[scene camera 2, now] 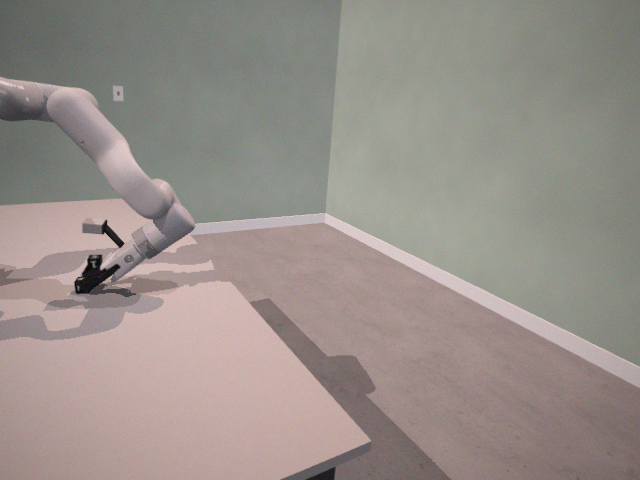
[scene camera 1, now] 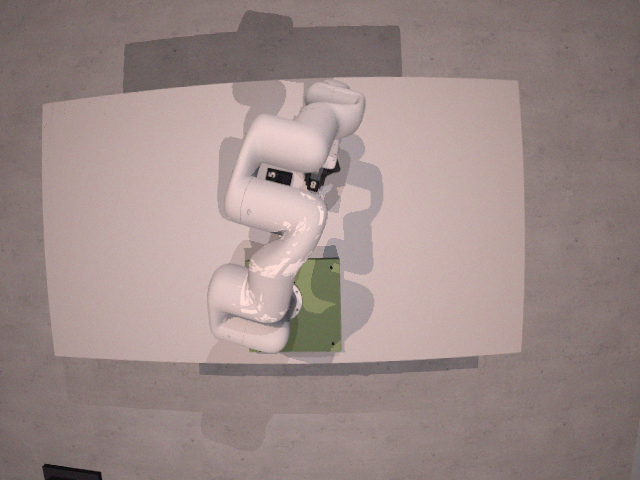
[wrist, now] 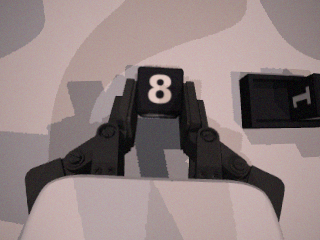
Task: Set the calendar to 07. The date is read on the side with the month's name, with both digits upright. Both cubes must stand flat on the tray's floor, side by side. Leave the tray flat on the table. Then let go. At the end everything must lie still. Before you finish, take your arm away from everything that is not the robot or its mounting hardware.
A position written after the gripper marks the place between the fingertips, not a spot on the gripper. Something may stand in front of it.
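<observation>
Scene camera 2 shows the gripper (scene camera 2: 83, 284); the wrist view shows a black cube (wrist: 159, 94).
</observation>
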